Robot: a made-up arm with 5 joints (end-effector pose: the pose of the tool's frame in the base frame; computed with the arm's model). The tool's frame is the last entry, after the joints.
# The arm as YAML. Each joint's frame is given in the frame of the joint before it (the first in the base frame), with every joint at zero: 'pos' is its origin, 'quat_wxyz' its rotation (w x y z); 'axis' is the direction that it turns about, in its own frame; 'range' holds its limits. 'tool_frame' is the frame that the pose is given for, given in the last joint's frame.
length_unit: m
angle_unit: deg
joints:
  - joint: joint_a
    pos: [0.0, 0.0, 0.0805]
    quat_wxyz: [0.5, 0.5, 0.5, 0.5]
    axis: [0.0, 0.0, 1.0]
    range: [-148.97, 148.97]
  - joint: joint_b
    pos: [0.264, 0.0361, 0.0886]
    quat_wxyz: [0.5, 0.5, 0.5, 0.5]
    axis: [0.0, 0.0, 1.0]
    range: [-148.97, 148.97]
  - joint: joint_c
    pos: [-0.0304, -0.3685, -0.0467]
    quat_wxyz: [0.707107, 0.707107, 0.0, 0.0]
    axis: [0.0, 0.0, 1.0]
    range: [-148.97, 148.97]
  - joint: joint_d
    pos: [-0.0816, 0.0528, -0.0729]
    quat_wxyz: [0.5, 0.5, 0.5, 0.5]
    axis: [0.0, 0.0, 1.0]
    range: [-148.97, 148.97]
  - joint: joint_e
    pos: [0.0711, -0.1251, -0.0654]
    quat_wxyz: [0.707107, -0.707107, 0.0, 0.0]
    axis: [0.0, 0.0, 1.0]
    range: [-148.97, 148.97]
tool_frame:
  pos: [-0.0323, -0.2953, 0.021]
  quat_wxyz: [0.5, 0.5, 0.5, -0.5]
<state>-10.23 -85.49 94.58 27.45 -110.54</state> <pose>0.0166 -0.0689 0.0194 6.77 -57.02 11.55</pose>
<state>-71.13 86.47 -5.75 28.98 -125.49</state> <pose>-0.2950 0.2088 -0.0843 69.39 7.19 -90.96</pose>
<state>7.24 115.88 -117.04 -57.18 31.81</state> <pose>0.1018 0.0618 0.1986 -35.24 -143.35 90.30</pose>
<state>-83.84 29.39 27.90 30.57 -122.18</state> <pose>-0.1703 -0.1669 0.0297 16.75 27.50 -42.83</pose>
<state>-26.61 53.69 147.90 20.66 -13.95</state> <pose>-0.1624 0.2489 0.0496 -143.55 72.74 59.55</pose>
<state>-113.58 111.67 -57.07 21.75 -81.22</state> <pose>-0.0569 0.0936 -0.2499 29.82 -49.24 -80.71</pose>
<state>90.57 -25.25 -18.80 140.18 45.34</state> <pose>-0.4107 0.1725 0.1978 -3.58 -140.06 20.60</pose>
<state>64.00 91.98 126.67 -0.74 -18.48</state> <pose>-0.0071 -0.0694 0.4668 -33.89 6.00 93.02</pose>
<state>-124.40 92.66 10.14 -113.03 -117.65</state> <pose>-0.2306 0.3473 -0.3845 -95.75 -93.00 -2.84</pose>
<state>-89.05 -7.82 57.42 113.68 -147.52</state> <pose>-0.1368 -0.3974 0.1122 -3.37 60.54 -88.29</pose>
